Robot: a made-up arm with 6 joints.
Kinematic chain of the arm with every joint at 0, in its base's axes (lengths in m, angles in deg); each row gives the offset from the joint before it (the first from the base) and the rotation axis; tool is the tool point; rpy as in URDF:
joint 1: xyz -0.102 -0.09 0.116 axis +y
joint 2: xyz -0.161 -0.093 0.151 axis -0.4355 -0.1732 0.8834
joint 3: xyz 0.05 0 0.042 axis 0.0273 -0.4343 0.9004
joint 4: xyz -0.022 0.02 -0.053 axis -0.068 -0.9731 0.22
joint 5: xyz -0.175 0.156 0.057 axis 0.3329 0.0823 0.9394
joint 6: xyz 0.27 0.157 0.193 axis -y
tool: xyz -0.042 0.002 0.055 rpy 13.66 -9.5 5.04
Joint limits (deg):
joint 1: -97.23..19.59
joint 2: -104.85..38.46
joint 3: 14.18..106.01
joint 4: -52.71..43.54
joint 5: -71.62..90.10
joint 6: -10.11..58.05
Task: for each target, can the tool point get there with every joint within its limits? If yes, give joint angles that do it. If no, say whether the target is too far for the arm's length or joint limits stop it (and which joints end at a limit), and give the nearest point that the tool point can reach.
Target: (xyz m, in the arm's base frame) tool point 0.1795 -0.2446 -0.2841
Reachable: no: joint limits stop it (at a limit: joint 1, joint 3, joint 4, joint 5, joint 6) | nearest point 0.1586 -0.2659 -0.3542 | short by 0.076 m
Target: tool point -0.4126 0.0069 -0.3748
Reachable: yes | joints -74.63 -36.60 60.47 35.39 45.67 46.84
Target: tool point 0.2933 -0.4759 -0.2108
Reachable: no: joint limits stop it (at a limit: joint 1, joint 3, joint 4, joint 5, joint 6) | nearest point 0.1322 -0.4576 -0.2532 | short by 0.168 m
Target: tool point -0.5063 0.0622 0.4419
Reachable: yes | joints -60.02 -30.31 26.17 -44.87 41.79 14.61
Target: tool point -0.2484 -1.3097 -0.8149
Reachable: no: too far | nearest point -0.2195 -0.6055 -0.3449 | short by 0.847 m
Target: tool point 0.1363 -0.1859 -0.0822
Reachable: no: joint limits stop it (at a limit: joint 1, joint 3, joint 4, joint 5, joint 6) | nearest point 0.1586 -0.2688 -0.3533 | short by 0.284 m
